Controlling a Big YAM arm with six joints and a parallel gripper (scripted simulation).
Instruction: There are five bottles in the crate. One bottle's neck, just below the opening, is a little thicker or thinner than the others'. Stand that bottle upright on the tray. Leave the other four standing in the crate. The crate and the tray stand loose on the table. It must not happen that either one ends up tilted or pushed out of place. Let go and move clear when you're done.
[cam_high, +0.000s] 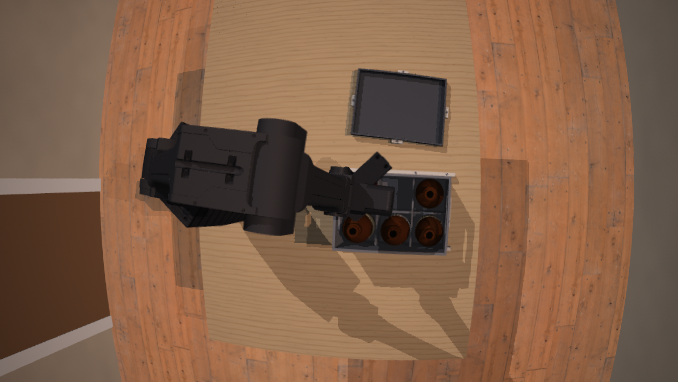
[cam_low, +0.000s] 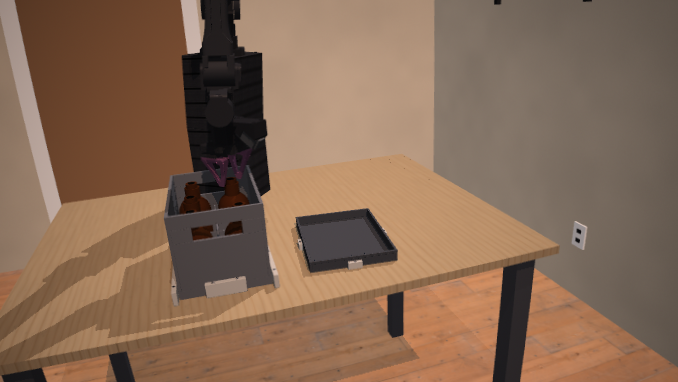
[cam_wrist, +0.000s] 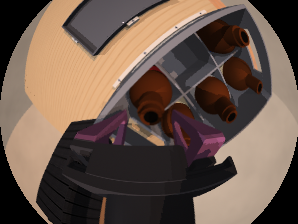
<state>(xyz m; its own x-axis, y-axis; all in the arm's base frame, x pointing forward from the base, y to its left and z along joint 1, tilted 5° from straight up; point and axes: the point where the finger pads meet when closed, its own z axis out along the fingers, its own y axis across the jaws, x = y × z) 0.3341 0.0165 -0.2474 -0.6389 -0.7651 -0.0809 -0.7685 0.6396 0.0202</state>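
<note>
Right now the grey crate is 90 mm ahead of my hand, 80 mm below it and 40 mm to the right of it. Round my hand: dark tray 240 mm to the left, 150 mm below, 70 mm ahead.
</note>
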